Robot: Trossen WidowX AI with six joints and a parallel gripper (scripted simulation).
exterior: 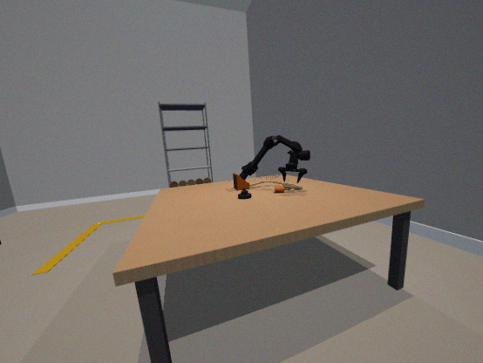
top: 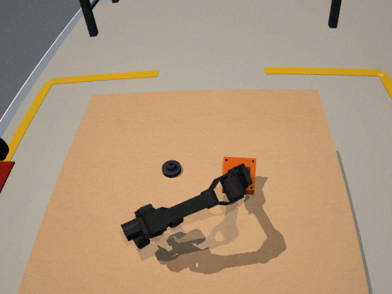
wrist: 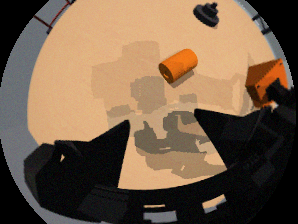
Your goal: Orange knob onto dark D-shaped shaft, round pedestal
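My gripper tip is now 2 cm short of the orange knob, 9 cm to the left of it and 3 cm above it. Also, from my gripper tip: pedestal (2 cm ahead, 34 cm to the right, 2 cm below).
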